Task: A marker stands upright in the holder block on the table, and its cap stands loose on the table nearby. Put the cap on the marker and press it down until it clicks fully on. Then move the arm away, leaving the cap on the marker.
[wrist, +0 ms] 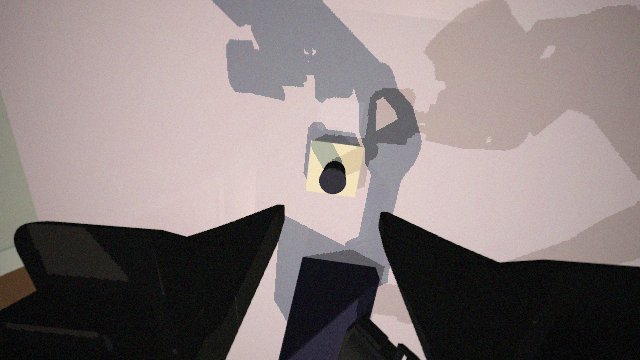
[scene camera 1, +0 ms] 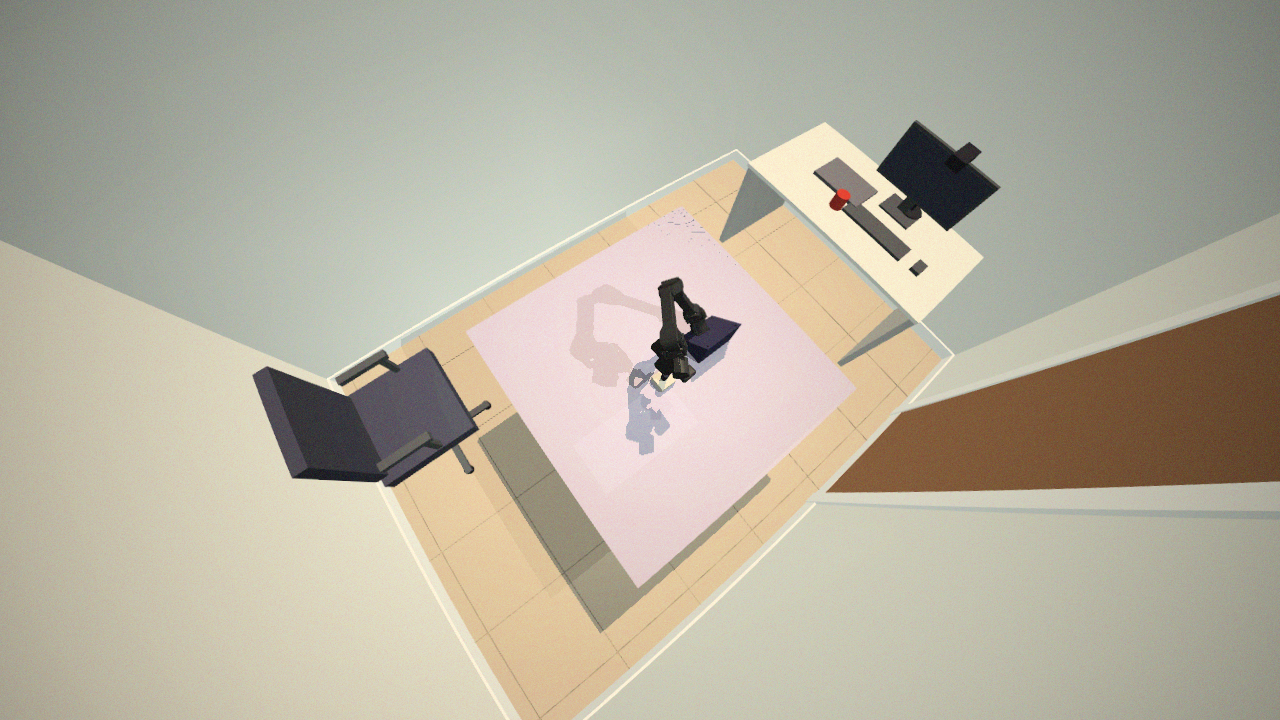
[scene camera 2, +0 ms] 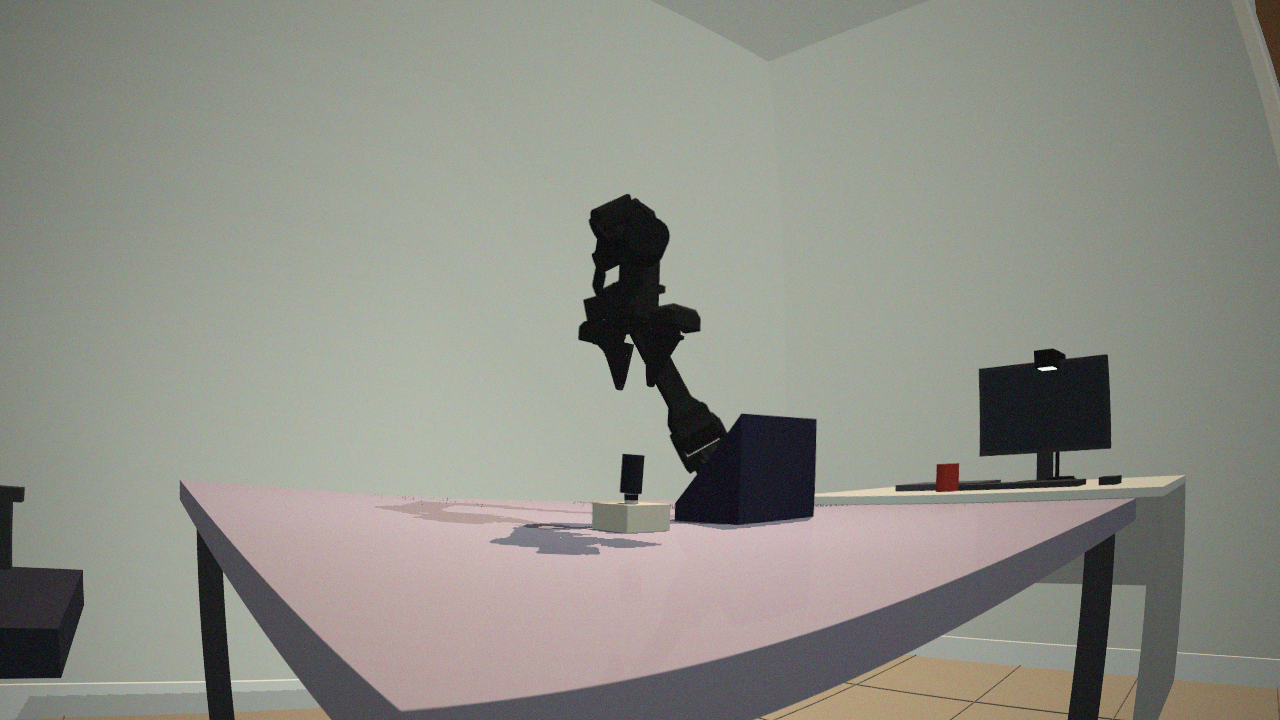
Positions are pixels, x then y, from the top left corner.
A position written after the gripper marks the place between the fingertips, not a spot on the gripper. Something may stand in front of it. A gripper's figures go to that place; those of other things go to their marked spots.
Labels:
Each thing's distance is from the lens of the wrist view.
gripper [wrist: 331, 215]: 11 cm
dark marker cap [wrist: 332, 180]: 19 cm

